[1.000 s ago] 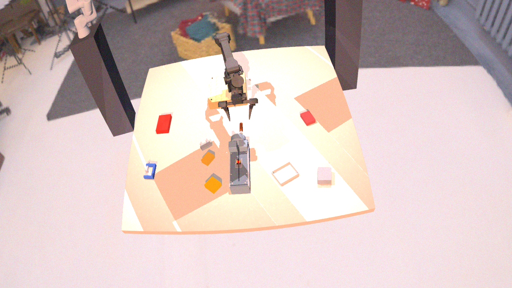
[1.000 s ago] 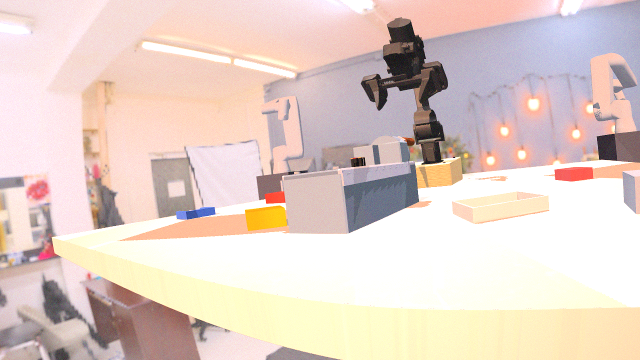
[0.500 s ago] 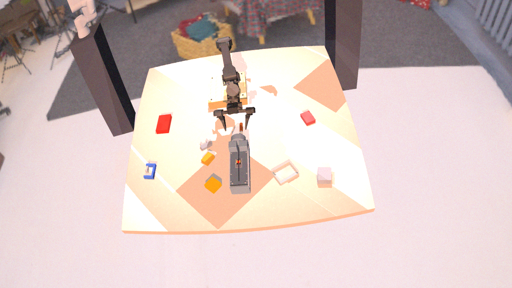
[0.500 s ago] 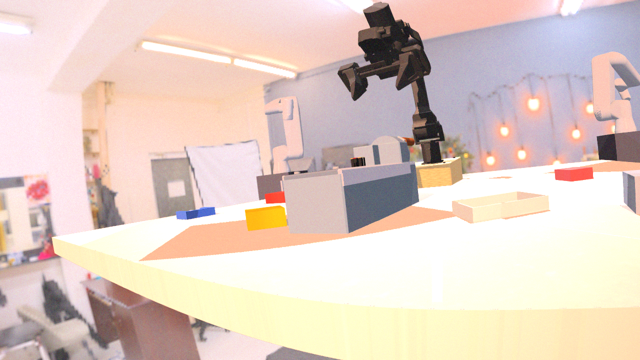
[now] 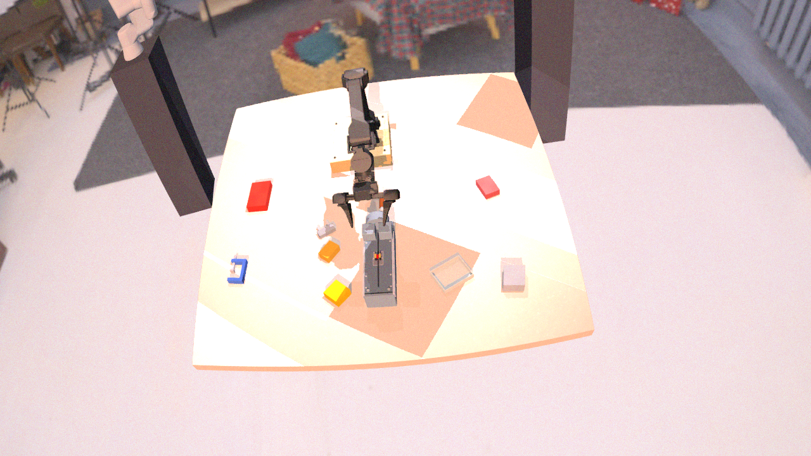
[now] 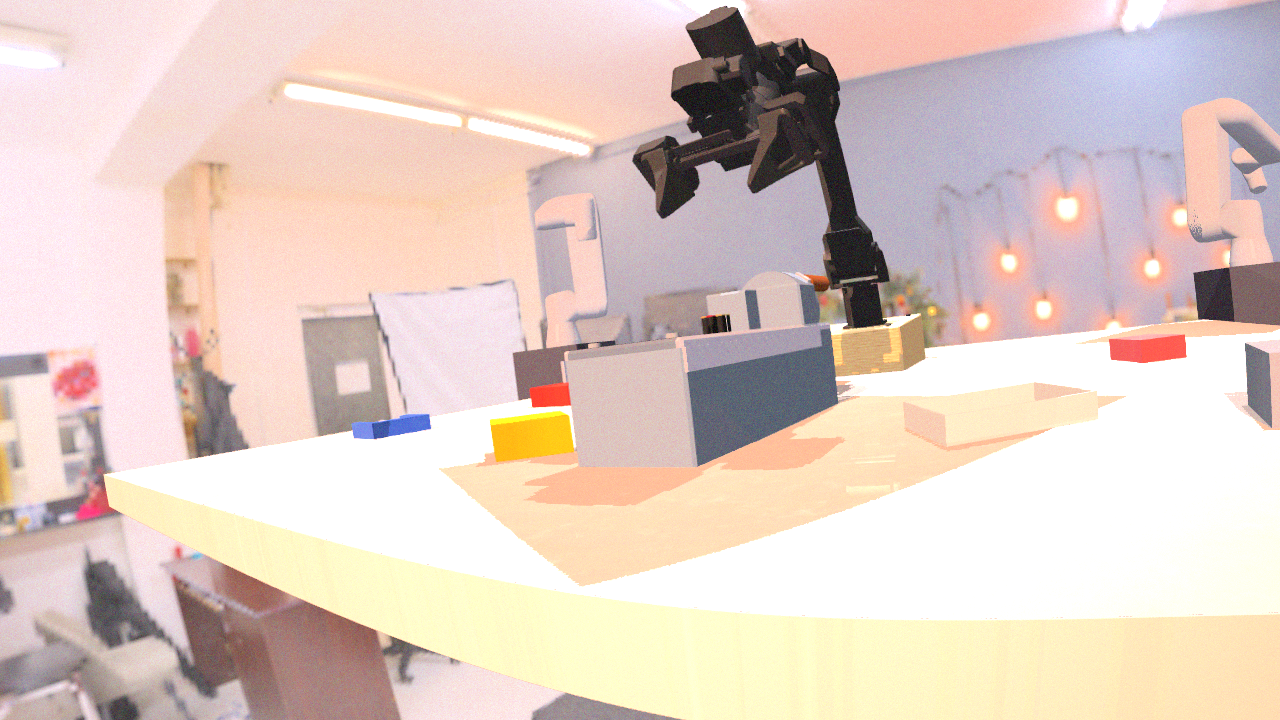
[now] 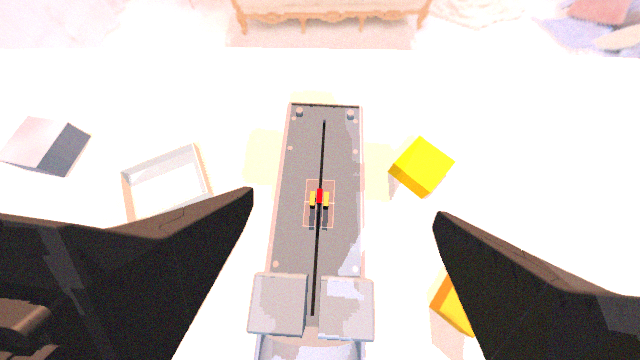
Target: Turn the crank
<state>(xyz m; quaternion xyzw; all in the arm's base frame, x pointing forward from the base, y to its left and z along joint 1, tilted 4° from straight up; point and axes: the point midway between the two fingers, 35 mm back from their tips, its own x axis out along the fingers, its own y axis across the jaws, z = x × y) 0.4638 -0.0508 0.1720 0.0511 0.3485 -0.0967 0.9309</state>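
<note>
Right now the orange crank handle is 140 mm behind my gripper tip, 70 mm below it and 50 mm to the left of it. Round my gripper tip: shallow white tray (210 mm to the left, 180 mm below, 100 mm ahead); then red pointer (100 mm below, 40 mm ahead, 10 mm to the left); then yellow cube (170 mm below, 140 mm to the right, 90 mm ahead).
</note>
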